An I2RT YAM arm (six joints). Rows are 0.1 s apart.
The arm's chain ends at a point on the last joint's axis. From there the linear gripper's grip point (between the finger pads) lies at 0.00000 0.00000 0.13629 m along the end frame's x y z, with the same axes.
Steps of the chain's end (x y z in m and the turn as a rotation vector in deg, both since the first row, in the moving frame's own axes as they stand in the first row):
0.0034, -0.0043, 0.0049, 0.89, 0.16, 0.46
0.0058, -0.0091, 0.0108, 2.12, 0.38, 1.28
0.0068, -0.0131, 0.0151, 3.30, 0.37, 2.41
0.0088, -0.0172, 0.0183, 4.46, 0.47, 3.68
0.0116, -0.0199, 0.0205, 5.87, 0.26, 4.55
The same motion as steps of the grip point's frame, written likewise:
0.0038, -0.0064, 0.0049, 0.89, 0.16, 0.46
0.0068, -0.0141, 0.0107, 2.12, 0.38, 1.28
0.0078, -0.0209, 0.0149, 3.30, 0.37, 2.41
0.0103, -0.0278, 0.0179, 4.46, 0.47, 3.68
0.0128, -0.0338, 0.0198, 5.87, 0.26, 4.55

